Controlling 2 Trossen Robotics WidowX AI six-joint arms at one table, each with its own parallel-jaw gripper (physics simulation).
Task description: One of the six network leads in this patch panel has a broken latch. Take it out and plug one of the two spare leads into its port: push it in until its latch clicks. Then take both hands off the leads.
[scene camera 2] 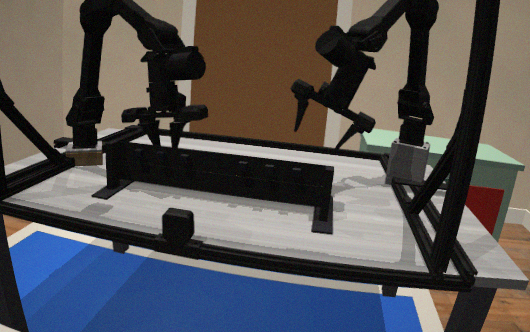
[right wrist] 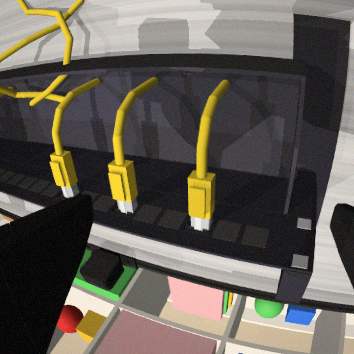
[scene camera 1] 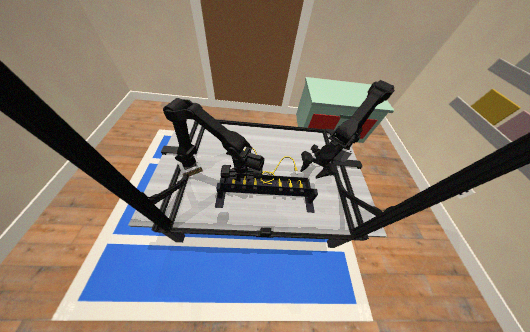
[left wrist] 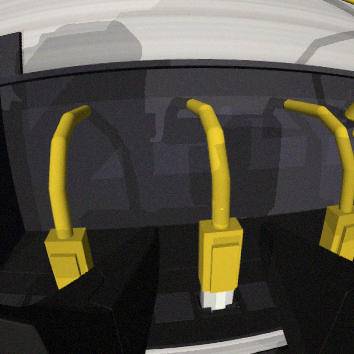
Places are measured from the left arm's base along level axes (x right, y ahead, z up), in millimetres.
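Pixels of known places: left gripper, fingertip midpoint: (scene camera 1: 244,181) (left wrist: 209,236); right gripper, fingertip midpoint: (scene camera 2: 314,142) (right wrist: 219,212) (scene camera 1: 308,174); left arm's base, origin of the base link: (scene camera 2: 84,145) (scene camera 1: 188,163); right arm's base, origin of the base link: (scene camera 2: 411,142).
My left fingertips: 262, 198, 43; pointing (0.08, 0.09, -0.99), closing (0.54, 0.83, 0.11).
Ahead of a thing's pixels: the offset from my left fingertips to its top centre, as dx, dy, dz. "*": to the spot under its first point. Level surfaces: height alone.
The black patch panel {+73, +95, +22} (scene camera 1: 265,190) (scene camera 2: 220,175) (right wrist: 245,160) stands on the table with several yellow leads upright in it. My left gripper (scene camera 1: 243,177) (scene camera 2: 166,145) is partly open at the panel's left part. In the left wrist view its fingers stand on either side of one plugged lead {+18, -7, +9} (left wrist: 220,255), with gaps beside it. A neighbouring lead {-11, -52, +9} (left wrist: 65,255) is partly behind the left finger. My right gripper (scene camera 1: 312,171) (scene camera 2: 317,140) (right wrist: 219,212) is wide open and empty above the panel's right end. A loose yellow lead {* -69, +345, -84} (scene camera 1: 287,158) loops behind the panel. I cannot tell which latch is broken.
Another stretch of yellow cable {* -224, +185, -84} (scene camera 1: 253,149) shows beside the left arm. More cable {* -4, +163, -53} (right wrist: 42,32) crosses behind the panel. Black frame bars edge the table {dz -86} (scene camera 2: 250,237). A black box (scene camera 2: 178,226) sits on the front bar. A green cabinet (scene camera 1: 332,95) stands behind at the right.
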